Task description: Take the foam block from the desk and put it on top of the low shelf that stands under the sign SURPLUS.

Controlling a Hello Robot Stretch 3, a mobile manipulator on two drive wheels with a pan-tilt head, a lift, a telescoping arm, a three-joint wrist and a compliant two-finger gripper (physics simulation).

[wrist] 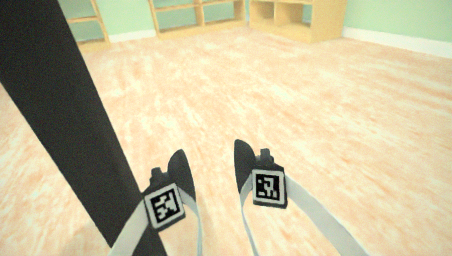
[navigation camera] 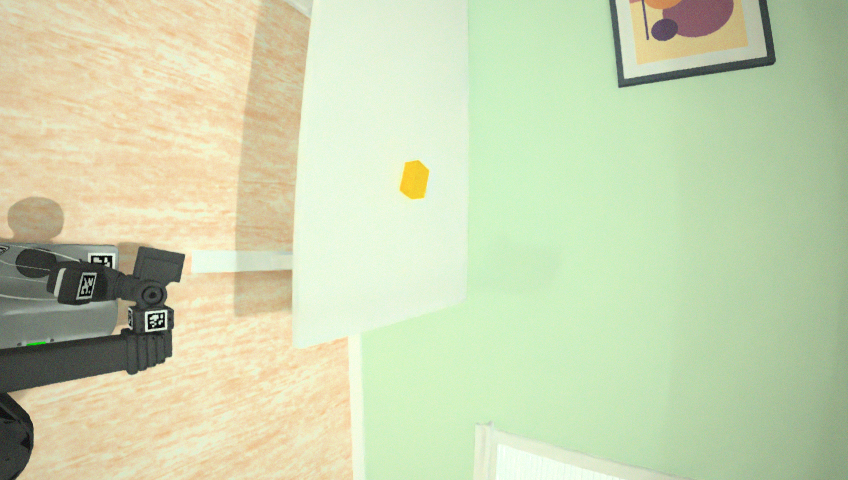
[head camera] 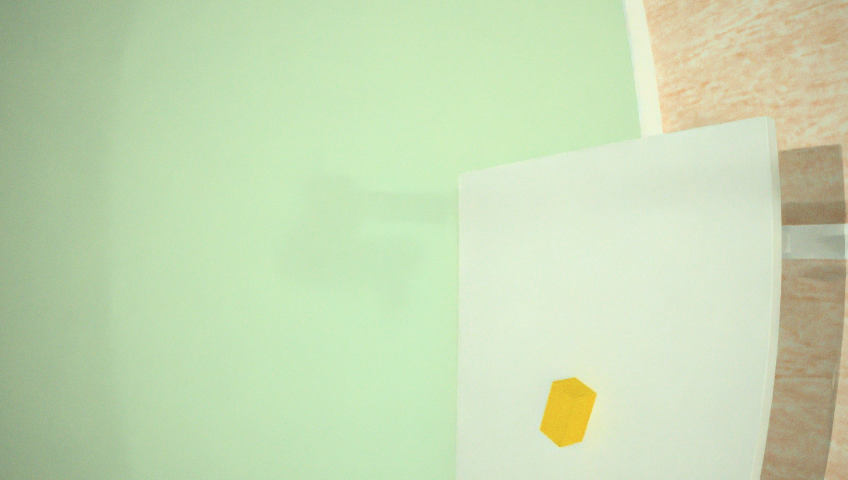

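Pixels of known places: gripper, fingertip midpoint: (wrist: pixel 212 162); robot's base, link origin: (navigation camera: pixel 37 260).
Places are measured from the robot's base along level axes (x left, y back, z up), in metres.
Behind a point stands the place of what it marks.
Observation:
The foam block, a yellow block (head camera: pixel 568 412) {x -0.703, y -0.251, z 0.765 m} (navigation camera: pixel 414 179) {x -0.701, y -0.254, z 0.764 m}, lies on the white desk (head camera: pixel 618 249) {x -0.660, y -0.012, z 0.720 m} (navigation camera: pixel 380 255) {x -0.622, y -0.046, z 0.720 m}. It is low in the head view and right of the middle of the desk top in the navigation view. My gripper (wrist: pixel 212 162) {x 0.098, y -0.021, z 0.464 m} is open in the wrist view, with bare floor showing between its fingertips. In the navigation view the wrist is left of the desk, apart from it and from the block; the fingers cannot be made out there. The sign SURPLUS does not show. Whether one of the wooden shelves in the wrist view is the low shelf cannot be told.
Wooden shelf units (wrist: pixel 204 16) (wrist: pixel 327 22) {x 1.845, y -1.602, z 0.160 m} stand far off along the walls in the wrist view. A desk foot (navigation camera: pixel 238 261) reaches out over the floor toward the robot. A framed picture (navigation camera: pixel 693 72) {x -1.152, y -0.642, z 1.508 m} hangs on the green wall. A pale frame (navigation camera: pixel 484 452) {x -1.211, y 0.793, z 0.802 m} shows at the bottom.

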